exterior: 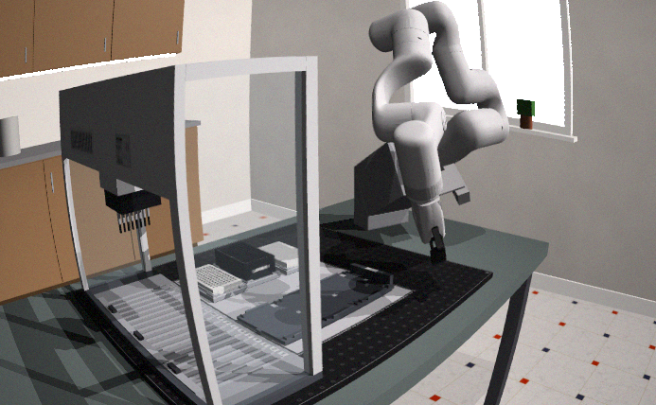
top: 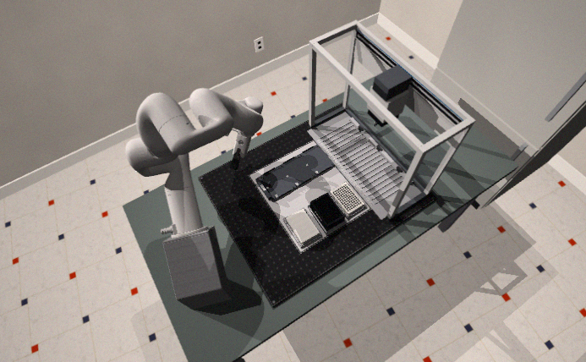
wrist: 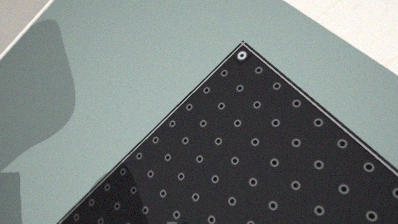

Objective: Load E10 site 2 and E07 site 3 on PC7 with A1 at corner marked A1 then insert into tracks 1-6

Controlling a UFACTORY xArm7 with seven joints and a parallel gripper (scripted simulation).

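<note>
My hand is 31 cm to the left of the nest S2, 28 cm short of it and 10 cm above it. From my hand the other things lie so: plate carrier PC7: 23 cm ahead, 9 cm below, 8 cm to the right; frame post: 38 cm ahead, 14 cm to the left, 14 cm above; nest S1: 33 cm to the right, 17 cm ahead, 10 cm below.
</note>
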